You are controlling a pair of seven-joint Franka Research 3 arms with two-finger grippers.
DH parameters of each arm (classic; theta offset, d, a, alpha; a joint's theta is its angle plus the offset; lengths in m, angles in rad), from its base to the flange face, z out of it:
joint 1: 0 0.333 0 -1.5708
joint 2: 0 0 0 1.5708
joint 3: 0 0.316 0.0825 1.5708
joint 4: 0 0 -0.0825 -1.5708
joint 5: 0 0.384 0 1.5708
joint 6: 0 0 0.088 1.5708
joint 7: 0 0.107 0 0
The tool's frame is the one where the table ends.
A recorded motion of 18 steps. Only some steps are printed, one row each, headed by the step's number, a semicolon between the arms.
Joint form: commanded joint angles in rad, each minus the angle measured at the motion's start. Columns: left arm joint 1, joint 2, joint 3, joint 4, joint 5, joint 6, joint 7; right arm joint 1, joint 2, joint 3, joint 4, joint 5, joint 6, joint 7.
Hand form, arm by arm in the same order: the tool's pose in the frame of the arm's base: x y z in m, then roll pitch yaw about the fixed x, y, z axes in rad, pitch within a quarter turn. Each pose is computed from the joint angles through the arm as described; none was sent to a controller.
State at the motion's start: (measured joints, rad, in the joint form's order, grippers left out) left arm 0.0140 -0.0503 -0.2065 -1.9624 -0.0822 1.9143 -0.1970; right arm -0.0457 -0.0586 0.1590 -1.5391 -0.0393 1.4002 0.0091
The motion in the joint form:
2: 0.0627 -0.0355 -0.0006 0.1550 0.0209 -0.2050 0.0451; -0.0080 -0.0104 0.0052 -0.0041 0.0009 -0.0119 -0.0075
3: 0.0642 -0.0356 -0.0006 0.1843 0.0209 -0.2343 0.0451; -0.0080 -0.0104 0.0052 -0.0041 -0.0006 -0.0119 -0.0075
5: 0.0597 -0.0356 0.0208 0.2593 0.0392 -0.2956 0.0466; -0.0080 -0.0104 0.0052 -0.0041 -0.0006 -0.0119 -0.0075
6: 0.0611 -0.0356 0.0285 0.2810 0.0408 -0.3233 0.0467; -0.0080 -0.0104 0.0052 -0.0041 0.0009 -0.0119 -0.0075
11: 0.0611 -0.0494 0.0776 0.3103 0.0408 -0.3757 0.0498; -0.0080 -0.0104 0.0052 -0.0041 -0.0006 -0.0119 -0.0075
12: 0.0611 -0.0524 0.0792 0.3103 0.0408 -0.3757 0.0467; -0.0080 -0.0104 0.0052 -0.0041 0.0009 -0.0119 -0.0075
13: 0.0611 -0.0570 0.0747 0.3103 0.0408 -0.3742 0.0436; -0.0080 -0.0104 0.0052 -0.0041 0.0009 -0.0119 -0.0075
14: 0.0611 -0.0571 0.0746 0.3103 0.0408 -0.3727 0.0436; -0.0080 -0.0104 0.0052 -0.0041 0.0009 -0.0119 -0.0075
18: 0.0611 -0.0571 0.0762 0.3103 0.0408 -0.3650 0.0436; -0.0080 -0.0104 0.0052 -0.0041 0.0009 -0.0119 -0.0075
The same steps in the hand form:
2: 0.5285 -0.0789 0.5698 3.1013 0.0206 0.0308; 0.5106 0.0555 0.6586 3.0918 0.0865 0.1005
3: 0.5277 -0.0784 0.5813 3.1010 0.0205 0.0306; 0.5106 0.0553 0.6586 3.0903 0.0865 0.1003
5: 0.5268 -0.0678 0.6119 3.1148 0.0040 0.0411; 0.5106 0.0553 0.6586 3.0903 0.0865 0.1003
6: 0.5253 -0.0627 0.6198 3.1166 0.0097 0.0489; 0.5106 0.0555 0.6586 3.0918 0.0865 0.1005
11: 0.5186 -0.0360 0.6366 3.1154 0.0186 0.0929; 0.5106 0.0553 0.6586 3.0903 0.0865 0.1003
12: 0.5178 -0.0352 0.6381 3.1153 0.0157 0.0975; 0.5106 0.0555 0.6586 3.0918 0.0865 0.1005
13: 0.5164 -0.0378 0.6406 3.1155 0.0097 0.0962; 0.5106 0.0555 0.6586 3.0918 0.0865 0.1005
14: 0.5165 -0.0379 0.6408 3.1152 0.0081 0.0961; 0.5106 0.0555 0.6586 3.0918 0.0865 0.1005
18: 0.5174 -0.0370 0.6415 3.1139 0.0005 0.0979; 0.5106 0.0555 0.6586 3.0918 0.0865 0.1005

